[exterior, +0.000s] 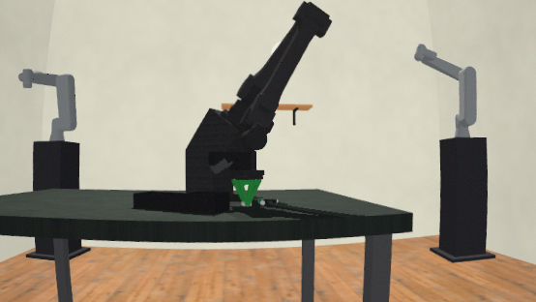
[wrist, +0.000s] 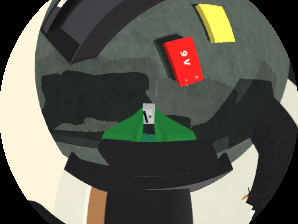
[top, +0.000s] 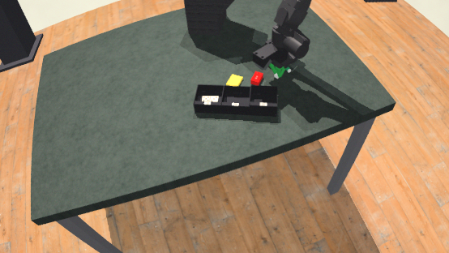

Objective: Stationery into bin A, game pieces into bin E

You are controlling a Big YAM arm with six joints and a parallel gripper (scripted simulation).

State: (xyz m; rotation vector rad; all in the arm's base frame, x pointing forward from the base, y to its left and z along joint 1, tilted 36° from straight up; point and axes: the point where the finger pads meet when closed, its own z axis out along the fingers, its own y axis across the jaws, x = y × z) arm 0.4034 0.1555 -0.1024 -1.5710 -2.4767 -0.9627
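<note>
Right now my hand is right at the grey piece. From my hand the other things lie so: small black item: 7 cm to the left, 7 cm behind; then red block: 7 cm to the right; then green marker: 4 cm to the left, 3 cm behind.
</note>
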